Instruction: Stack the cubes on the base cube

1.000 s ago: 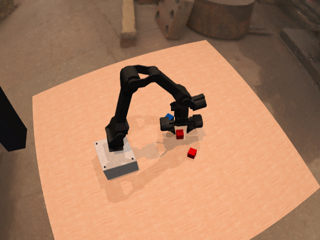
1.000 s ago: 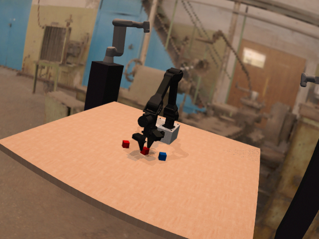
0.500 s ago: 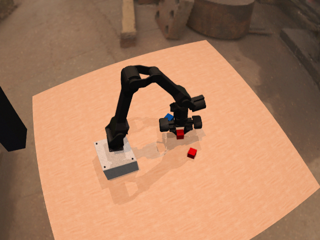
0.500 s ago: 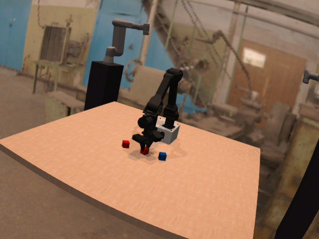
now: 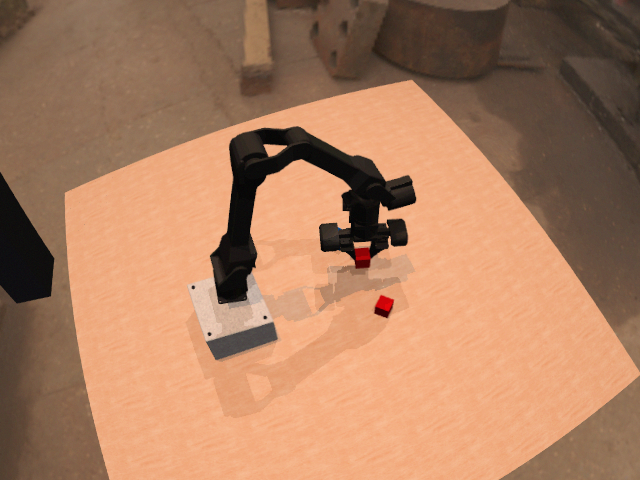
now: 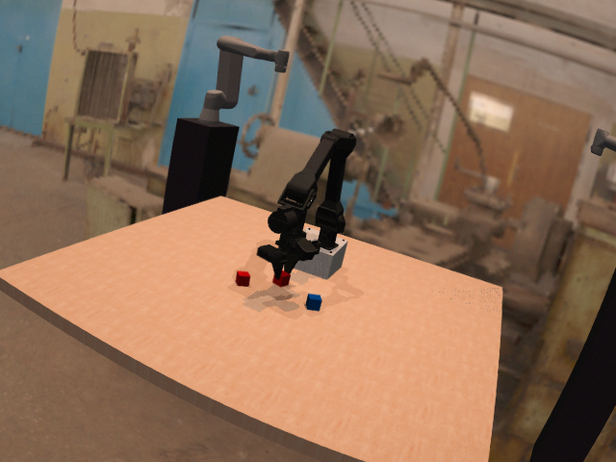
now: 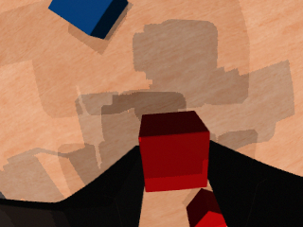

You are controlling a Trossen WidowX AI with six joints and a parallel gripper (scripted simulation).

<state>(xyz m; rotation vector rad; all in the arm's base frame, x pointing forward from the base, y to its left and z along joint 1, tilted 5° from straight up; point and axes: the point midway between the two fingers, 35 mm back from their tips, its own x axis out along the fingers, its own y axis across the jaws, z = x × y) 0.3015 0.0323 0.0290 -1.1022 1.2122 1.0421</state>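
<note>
Right now my gripper tip is 3 cm past the blue base cube, 10 cm to the right of it and 4 cm above it.
</note>
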